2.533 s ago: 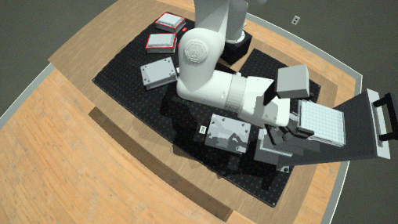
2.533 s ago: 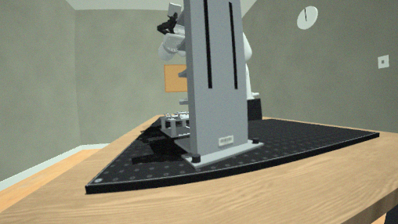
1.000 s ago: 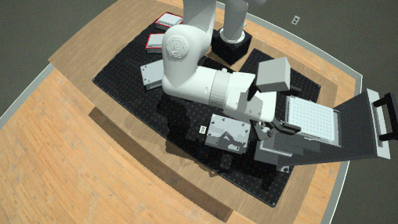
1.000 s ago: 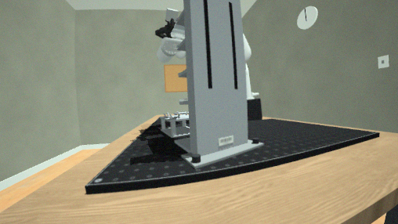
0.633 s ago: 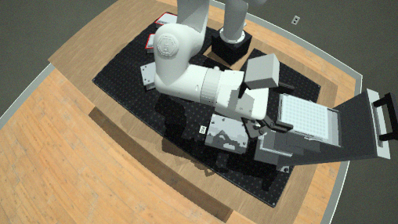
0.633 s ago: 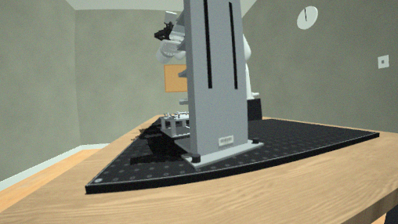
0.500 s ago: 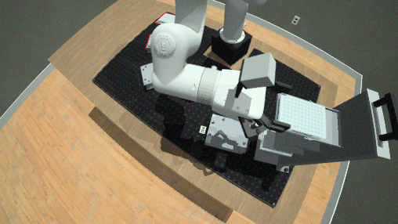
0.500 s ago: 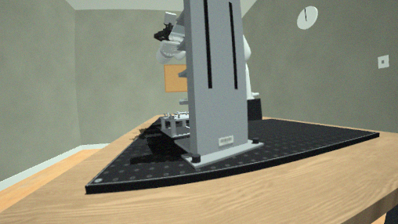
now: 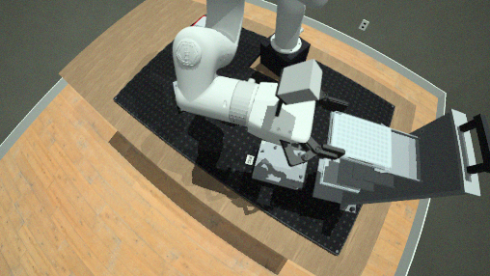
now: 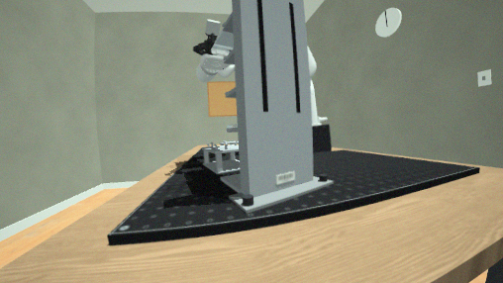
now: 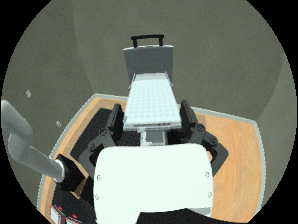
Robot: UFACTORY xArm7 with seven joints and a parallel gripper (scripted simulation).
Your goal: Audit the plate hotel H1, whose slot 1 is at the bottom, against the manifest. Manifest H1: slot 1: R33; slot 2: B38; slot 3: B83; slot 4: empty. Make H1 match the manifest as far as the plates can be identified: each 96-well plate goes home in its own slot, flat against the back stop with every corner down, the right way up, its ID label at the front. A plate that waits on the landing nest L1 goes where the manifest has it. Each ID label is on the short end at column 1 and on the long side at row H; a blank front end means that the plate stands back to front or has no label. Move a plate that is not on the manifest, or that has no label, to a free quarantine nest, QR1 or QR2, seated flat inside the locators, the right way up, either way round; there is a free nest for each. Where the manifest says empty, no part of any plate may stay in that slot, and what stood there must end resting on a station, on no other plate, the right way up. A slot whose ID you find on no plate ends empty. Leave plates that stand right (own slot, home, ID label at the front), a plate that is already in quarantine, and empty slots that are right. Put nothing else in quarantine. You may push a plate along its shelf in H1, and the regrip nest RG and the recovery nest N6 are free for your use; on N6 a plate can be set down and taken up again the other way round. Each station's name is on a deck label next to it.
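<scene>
Now: hand 50 mm to the right of the white 96-well plate, 30 mm past it and 20 mm above it. The rest, counted from my hand: grey plate: 250 mm below, 120 mm to the left, 60 mm behind; red-edged quarantine nest: 760 mm to the right, 330 mm below, 280 mm behind; plate hotel H1: 190 mm to the left, 160 mm below, 100 mm behind.
</scene>
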